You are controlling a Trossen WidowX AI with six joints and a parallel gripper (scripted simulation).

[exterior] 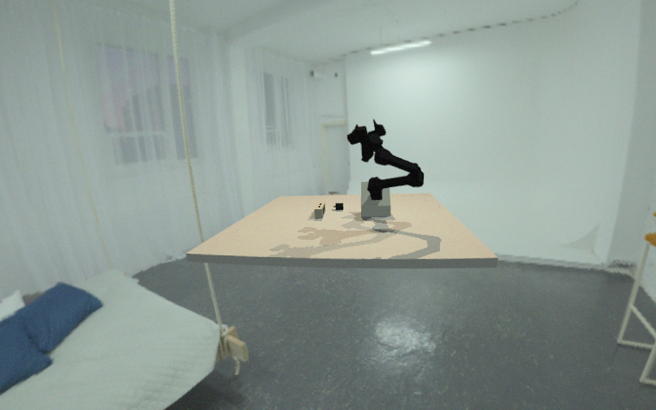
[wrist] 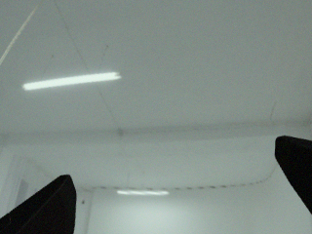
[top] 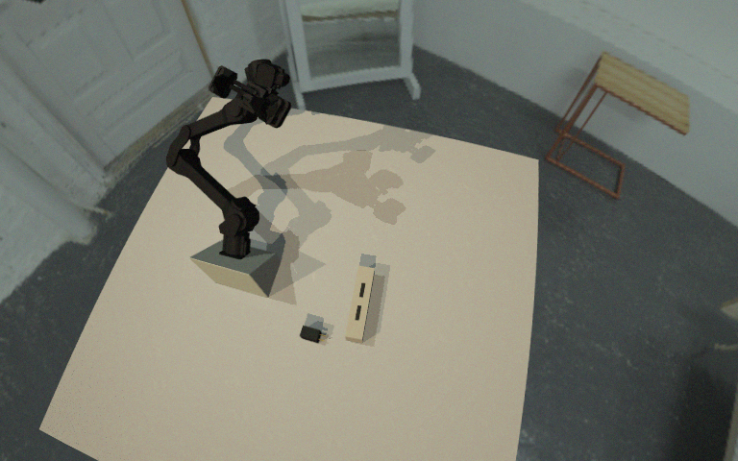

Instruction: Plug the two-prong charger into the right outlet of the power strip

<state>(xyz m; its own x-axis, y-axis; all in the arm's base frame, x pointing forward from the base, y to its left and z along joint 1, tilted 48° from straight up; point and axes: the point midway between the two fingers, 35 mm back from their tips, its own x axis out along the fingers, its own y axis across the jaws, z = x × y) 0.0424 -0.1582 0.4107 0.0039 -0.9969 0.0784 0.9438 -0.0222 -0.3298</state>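
My gripper tip is now 520 mm above the black two-prong charger, 320 mm to the left of it and 210 mm short of it.
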